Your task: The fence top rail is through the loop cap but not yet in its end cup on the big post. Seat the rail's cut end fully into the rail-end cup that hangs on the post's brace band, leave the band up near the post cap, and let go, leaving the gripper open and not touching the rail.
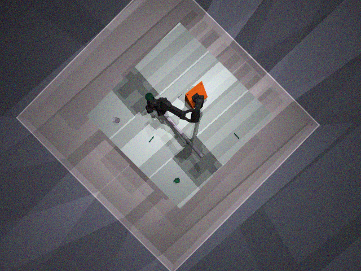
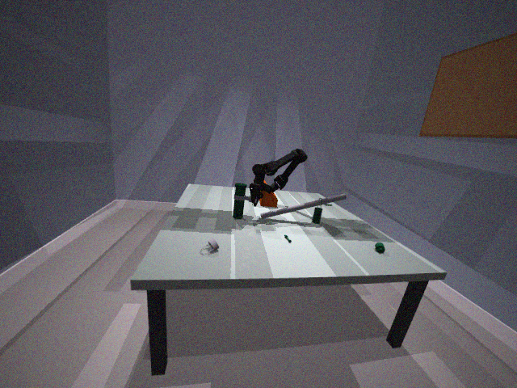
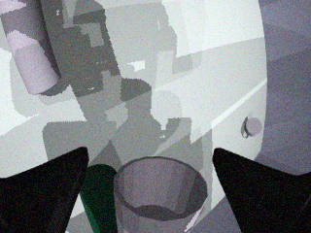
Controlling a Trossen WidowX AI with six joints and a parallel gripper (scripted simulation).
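The grey rail-end cup is 30 mm above my gripper tip, 20 mm to the right of it and 20 mm behind it. Round my gripper tip: small green post: 420 mm to the left, 70 mm behind; small grey ring fitting: 360 mm ahead, 200 mm to the right, 90 mm below.
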